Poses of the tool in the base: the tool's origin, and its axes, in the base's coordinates. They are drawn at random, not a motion.
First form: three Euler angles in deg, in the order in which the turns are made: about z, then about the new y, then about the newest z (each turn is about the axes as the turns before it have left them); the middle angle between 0 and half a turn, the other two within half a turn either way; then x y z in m.
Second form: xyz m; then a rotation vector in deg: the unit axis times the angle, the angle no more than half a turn. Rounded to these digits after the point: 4 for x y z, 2 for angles.
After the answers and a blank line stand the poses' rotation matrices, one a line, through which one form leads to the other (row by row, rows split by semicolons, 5 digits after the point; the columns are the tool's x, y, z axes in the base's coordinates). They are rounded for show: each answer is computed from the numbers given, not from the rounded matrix.
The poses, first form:
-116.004 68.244 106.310 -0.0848 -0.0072 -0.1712
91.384 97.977 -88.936 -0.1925 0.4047 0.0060
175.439 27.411 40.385 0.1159 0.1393 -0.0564
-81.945 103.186 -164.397 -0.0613 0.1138 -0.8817
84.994 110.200 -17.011 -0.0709 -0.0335 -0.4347
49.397 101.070 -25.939 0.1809 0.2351 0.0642
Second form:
-0.0848 -0.0072 -0.1712 63.71 -24.66 -8.52
-0.1925 0.4047 0.0060 -97.98 -0.27 1.82
0.1159 0.1393 -0.0564 33.32 -13.78 -140.68
-0.0613 0.1138 -0.8817 77.02 -87.90 77.55
-0.0709 -0.0335 -0.4347 -89.32 72.32 44.82
0.1809 0.2351 0.0642 -62.09 80.43 17.01

0.90823 -0.09644 -0.40720; -0.32724 0.44285 -0.83475; 0.26083 0.89139 0.37065
0.99960 -0.01521 -0.02392; 0.02157 -0.13916 0.99003; -0.01839 -0.99015 -0.13878
-0.72557 0.51278 -0.45891; -0.59210 -0.80503 0.03661; -0.35067 0.29828 0.88773
-0.23553 -0.96224 0.13643; -0.25523 -0.07421 -0.96403; 0.93775 -0.26188 -0.22811
0.26263 -0.96142 0.08189; -0.35446 -0.01719 0.93491; -0.89743 -0.27456 -0.34530
0.21973 -0.73741 0.63870; -0.41577 0.52149 0.74511; -0.88253 -0.42928 -0.19201

